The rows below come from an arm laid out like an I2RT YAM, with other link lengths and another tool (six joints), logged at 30 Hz.
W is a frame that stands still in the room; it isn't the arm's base.
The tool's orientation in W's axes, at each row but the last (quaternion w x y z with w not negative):
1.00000 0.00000 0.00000 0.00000
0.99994 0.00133 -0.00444 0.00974
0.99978 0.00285 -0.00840 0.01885
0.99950 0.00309 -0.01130 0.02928
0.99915 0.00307 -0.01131 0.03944
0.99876 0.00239 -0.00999 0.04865
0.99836 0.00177 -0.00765 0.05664
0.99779 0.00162 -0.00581 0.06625
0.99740 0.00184 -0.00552 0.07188
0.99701 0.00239 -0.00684 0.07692
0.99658 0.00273 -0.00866 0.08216
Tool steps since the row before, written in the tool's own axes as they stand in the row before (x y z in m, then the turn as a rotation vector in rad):
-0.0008 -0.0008 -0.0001 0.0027 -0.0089 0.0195
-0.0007 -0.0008 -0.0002 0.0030 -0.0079 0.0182
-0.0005 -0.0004 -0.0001 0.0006 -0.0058 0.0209
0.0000 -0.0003 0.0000 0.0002 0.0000 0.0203
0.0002 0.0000 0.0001 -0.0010 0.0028 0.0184
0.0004 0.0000 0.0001 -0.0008 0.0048 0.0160
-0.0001 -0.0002 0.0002 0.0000 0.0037 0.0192
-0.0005 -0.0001 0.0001 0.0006 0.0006 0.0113
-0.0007 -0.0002 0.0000 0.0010 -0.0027 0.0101
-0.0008 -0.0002 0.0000 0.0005 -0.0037 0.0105
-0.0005 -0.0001 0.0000 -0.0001 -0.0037 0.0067
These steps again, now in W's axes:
-0.0008 -0.0008 -0.0001 0.0027 -0.0089 0.0195
-0.0007 -0.0008 -0.0002 0.0030 -0.0079 0.0182
-0.0005 -0.0004 -0.0001 0.0005 -0.0059 0.0209
0.0000 -0.0003 0.0000 -0.0003 -0.0001 0.0203
0.0002 0.0000 0.0001 -0.0016 0.0026 0.0184
0.0004 0.0000 0.0001 -0.0016 0.0046 0.0160
-0.0001 -0.0002 0.0002 -0.0007 0.0036 0.0192
-0.0005 -0.0002 0.0001 0.0004 0.0006 0.0113
-0.0007 -0.0003 0.0000 0.0013 -0.0026 0.0101
-0.0008 -0.0003 0.0000 0.0009 -0.0036 0.0105
-0.0005 -0.0002 0.0000 0.0004 -0.0037 0.0067

